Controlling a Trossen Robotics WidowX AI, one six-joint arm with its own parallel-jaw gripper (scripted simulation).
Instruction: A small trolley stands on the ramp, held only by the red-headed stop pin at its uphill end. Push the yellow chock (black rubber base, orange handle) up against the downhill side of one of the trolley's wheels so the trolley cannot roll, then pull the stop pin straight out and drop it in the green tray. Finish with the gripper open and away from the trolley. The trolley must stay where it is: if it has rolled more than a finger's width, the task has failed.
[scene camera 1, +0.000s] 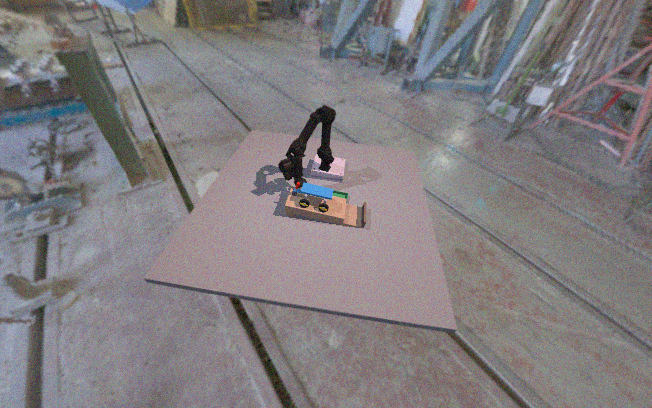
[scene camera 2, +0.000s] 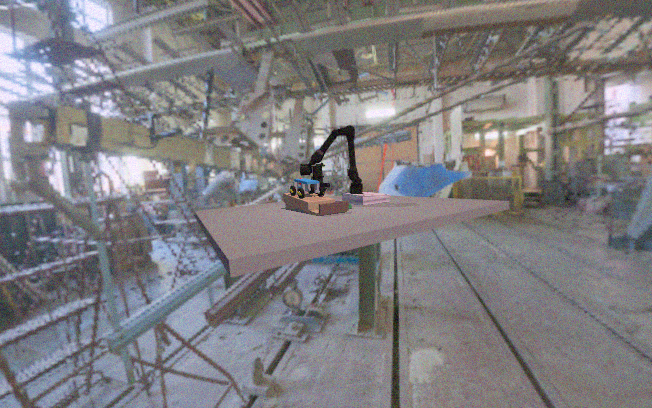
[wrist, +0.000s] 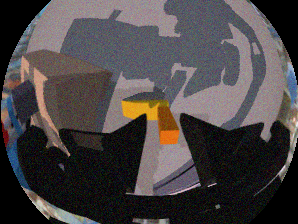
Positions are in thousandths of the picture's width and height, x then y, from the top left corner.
Labels:
A yellow chock shows in the wrist view (535, 493).

